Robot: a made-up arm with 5 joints.
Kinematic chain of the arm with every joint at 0, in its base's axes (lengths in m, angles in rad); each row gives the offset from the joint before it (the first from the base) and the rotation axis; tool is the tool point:
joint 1: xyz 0 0 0.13 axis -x
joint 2: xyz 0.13 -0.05 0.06 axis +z
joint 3: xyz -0.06 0 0.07 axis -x
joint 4: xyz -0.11 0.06 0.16 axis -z
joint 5: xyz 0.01 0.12 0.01 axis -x
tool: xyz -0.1 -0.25 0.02
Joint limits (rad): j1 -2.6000..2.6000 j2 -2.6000..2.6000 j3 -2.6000..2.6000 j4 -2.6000..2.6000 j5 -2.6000..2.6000
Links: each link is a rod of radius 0.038 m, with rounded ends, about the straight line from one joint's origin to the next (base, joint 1, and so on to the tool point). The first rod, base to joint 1, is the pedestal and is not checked.
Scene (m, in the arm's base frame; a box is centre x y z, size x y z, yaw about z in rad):
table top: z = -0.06
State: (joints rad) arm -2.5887 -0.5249 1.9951 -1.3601 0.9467
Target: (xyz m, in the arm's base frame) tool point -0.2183 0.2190 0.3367
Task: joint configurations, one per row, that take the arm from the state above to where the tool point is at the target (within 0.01 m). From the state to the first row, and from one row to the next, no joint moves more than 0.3 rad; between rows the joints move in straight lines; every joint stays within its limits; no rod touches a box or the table.
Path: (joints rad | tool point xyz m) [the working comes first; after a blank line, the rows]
Joints at the target: -1.9560 -0.1087 2.6000 -0.8578 1.7244
Straight joint move there: clear.

1: -2.3778 -0.3862 2.1967 -1.1927 1.2059 | 0.0257 -0.1830 0.4523
2: -2.1669 -0.2474 2.3984 -1.0252 1.4652 | -0.1121 0.0191 0.4727
3: -1.9560 -0.1087 2.6000 -0.8578 1.7244 | -0.2183 0.2190 0.3367

